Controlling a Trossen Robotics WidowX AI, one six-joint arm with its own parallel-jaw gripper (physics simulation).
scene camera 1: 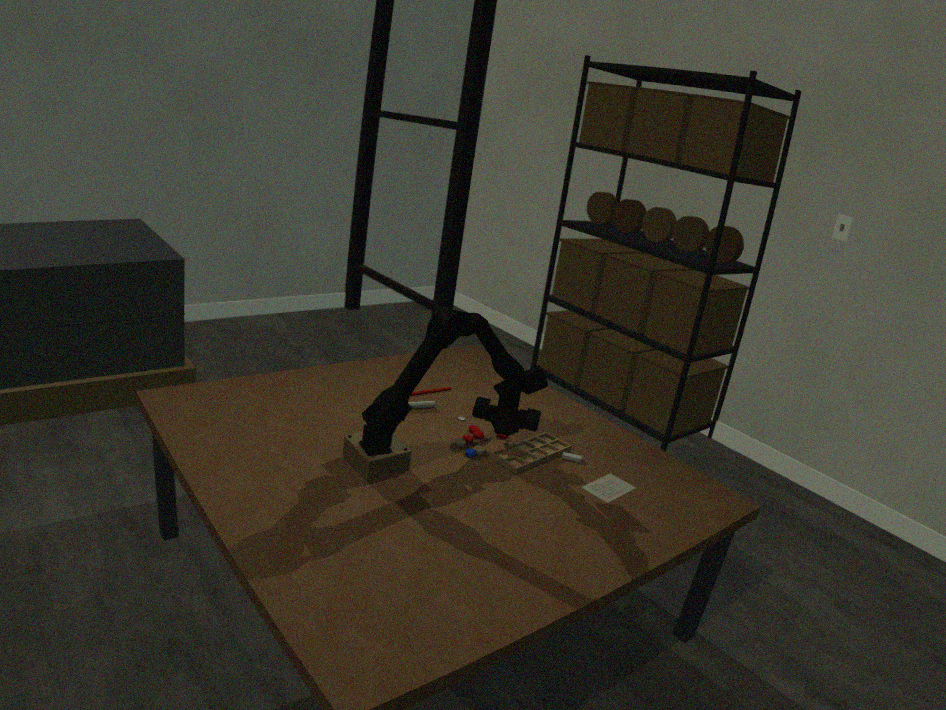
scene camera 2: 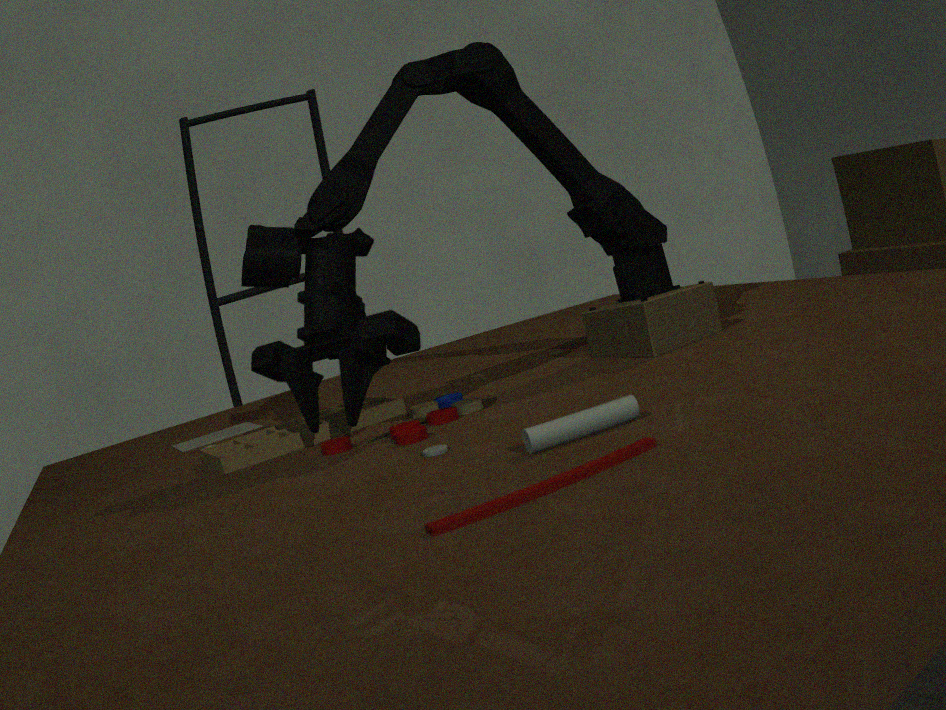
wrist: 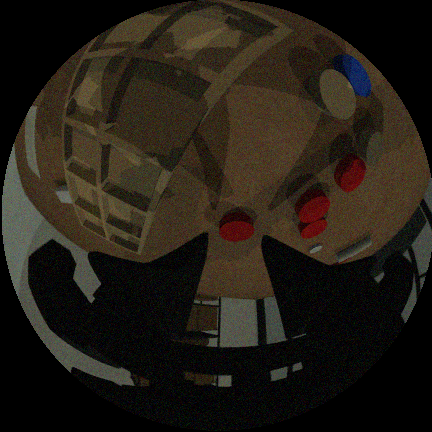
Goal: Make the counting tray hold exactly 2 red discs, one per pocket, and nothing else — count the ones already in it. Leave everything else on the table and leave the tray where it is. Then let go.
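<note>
The wooden counting tray (scene camera 1: 518, 467) (scene camera 2: 259, 453) (wrist: 230, 77) lies flat; its pockets are partly in shadow and no disc shows in them in the wrist view. My gripper (scene camera 1: 505, 429) (scene camera 2: 333, 427) (wrist: 234, 238) is open and empty, pointing down beside the tray. A red disc (scene camera 1: 502, 435) (scene camera 2: 336, 445) (wrist: 236, 227) lies flat on the table just below and between the fingertips, a little apart from the tray. Three more red discs lie farther from the tray: one (wrist: 313, 206), a second (wrist: 313, 228) close against it, and a third (wrist: 350, 173).
A blue disc (scene camera 1: 470, 453) (scene camera 2: 449, 399) (wrist: 356, 75) touches a tan disc (wrist: 338, 94); another tan disc (wrist: 375, 148) lies near. A small white disc (scene camera 2: 434, 450), white cylinder (scene camera 2: 580, 424) and red stick (scene camera 2: 542, 486) lie beyond. A white piece (scene camera 1: 571, 457) and paper (scene camera 1: 609, 487) lie past the tray.
</note>
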